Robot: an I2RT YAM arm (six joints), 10 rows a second.
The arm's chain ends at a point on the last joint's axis. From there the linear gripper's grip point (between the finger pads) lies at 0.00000 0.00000 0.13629 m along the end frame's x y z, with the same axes.
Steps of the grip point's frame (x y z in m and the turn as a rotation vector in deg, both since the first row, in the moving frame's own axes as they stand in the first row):
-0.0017, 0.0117, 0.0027, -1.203, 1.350, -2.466
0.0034, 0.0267, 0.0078, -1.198, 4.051, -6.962
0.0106, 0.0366, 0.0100, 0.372, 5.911, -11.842
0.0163, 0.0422, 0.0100, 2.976, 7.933, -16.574
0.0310, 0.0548, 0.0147, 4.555, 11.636, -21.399
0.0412, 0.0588, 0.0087, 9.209, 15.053, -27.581
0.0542, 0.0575, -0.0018, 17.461, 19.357, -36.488
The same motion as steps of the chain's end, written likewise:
-0.0050, 0.0089, 0.0028, -1.203, 1.350, -2.466
-0.0064, 0.0244, 0.0082, -1.198, 4.051, -6.962
-0.0032, 0.0389, 0.0107, 0.372, 5.911, -11.842
-0.0012, 0.0519, 0.0115, 2.976, 7.933, -16.574
0.0062, 0.0704, 0.0179, 4.555, 11.636, -21.399
0.0124, 0.0879, 0.0150, 9.209, 15.053, -27.581
0.0253, 0.1089, 0.0116, 17.461, 19.357, -36.488

